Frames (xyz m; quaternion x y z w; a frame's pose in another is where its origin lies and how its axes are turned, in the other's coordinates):
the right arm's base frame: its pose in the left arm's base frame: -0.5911 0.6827 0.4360 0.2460 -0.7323 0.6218 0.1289
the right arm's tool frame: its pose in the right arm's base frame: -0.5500 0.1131 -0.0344 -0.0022 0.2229 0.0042 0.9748
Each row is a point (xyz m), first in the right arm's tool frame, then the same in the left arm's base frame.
Working: the right arm's tool frame: its pose in the left arm's base frame: -0.1888 0.8382 0.0748 0.0978 -0.6875 0.6599 0.2868

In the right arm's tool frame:
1: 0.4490 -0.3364 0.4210
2: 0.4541 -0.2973 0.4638
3: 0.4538 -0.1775 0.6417
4: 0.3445 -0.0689 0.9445
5: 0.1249 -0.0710 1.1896
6: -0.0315 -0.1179 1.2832
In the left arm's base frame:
1: -0.4944 0.5051 0.6111
2: -0.5300 0.4694 0.5820
3: -0.6384 0.3111 0.4862
4: -0.6853 0.0046 0.3473
5: -0.5699 -0.2854 0.2428
6: -0.4430 -0.4189 0.2041

